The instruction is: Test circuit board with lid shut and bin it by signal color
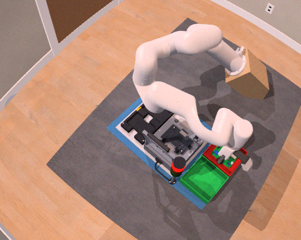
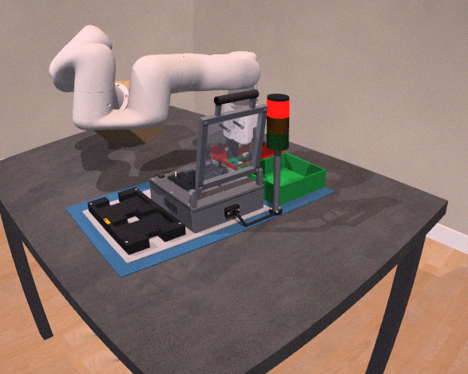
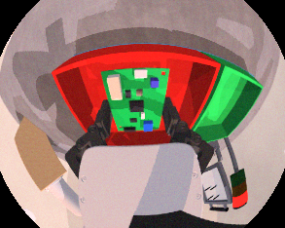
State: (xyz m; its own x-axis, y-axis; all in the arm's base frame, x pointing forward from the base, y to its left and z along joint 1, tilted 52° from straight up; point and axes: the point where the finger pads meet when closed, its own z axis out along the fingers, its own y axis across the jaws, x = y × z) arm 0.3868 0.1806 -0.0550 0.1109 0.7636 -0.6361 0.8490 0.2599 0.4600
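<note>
My hand is 1 cm above the red bin. The rest, counted from my hand: green circuit board: 1 cm below; then green bin: 15 cm ahead, 2 cm to the right, 1 cm below; then black latch hook: 15 cm to the right, 6 cm above, 3 cm ahead.
</note>
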